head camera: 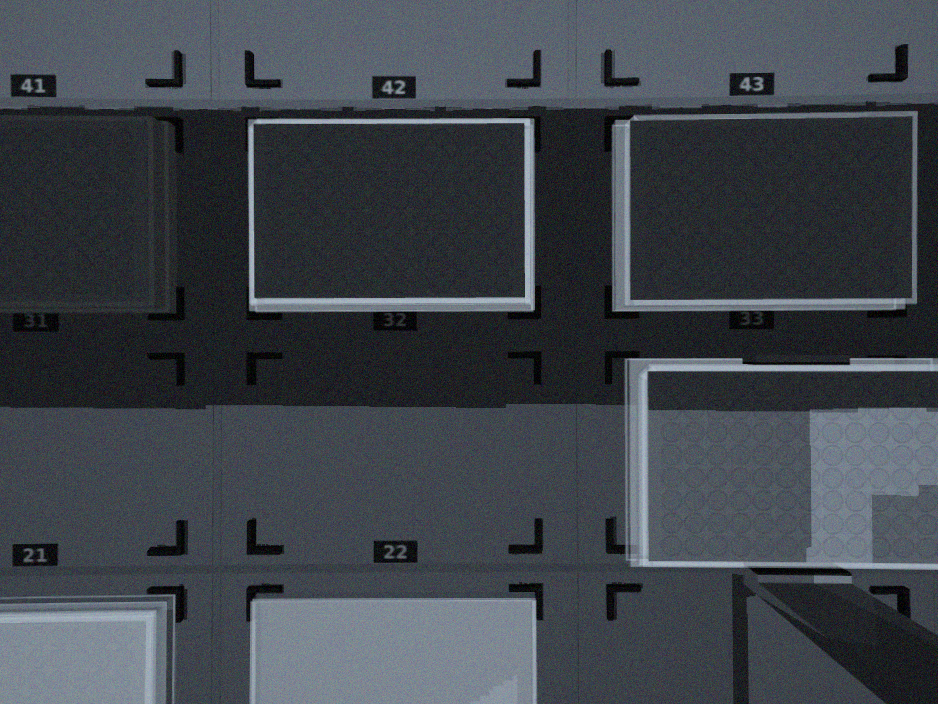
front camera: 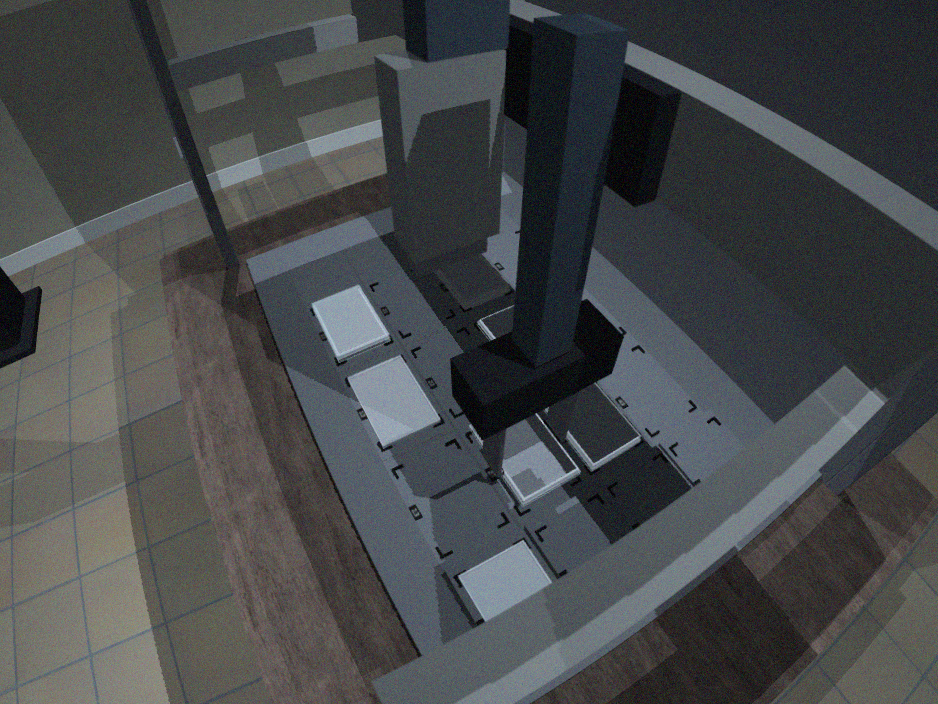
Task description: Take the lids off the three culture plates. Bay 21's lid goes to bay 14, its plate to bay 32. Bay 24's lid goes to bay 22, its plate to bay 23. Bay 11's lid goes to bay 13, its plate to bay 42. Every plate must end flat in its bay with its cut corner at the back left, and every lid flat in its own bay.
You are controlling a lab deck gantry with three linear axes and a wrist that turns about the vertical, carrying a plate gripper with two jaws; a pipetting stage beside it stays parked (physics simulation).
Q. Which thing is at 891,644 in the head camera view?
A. My gripper.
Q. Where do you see a bay 13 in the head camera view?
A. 685,630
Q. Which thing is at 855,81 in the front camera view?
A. A tall panel.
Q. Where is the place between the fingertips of my gripper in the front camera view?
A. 524,448
